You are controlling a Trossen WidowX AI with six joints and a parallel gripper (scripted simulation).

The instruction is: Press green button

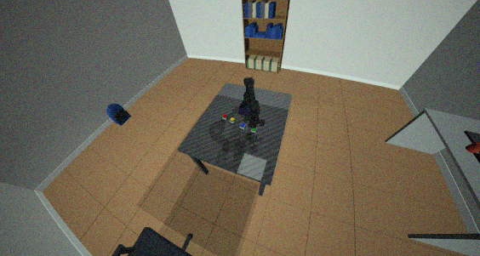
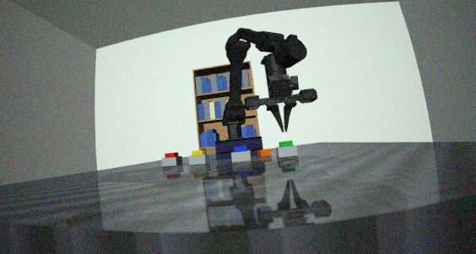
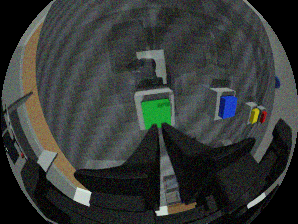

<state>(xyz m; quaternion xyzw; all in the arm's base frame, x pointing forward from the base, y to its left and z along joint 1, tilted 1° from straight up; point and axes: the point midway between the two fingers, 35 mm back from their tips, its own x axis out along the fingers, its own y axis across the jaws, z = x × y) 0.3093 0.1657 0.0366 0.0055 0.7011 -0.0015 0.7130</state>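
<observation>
Now: gripper tip 3 cm above the green button. Round my gripper tip: blue button 12 cm to the right, 3 cm below, 1 cm behind; orange block 11 cm behind, 6 cm to the right, 5 cm below; yellow button 25 cm to the right, 5 cm behind, 3 cm below.
</observation>
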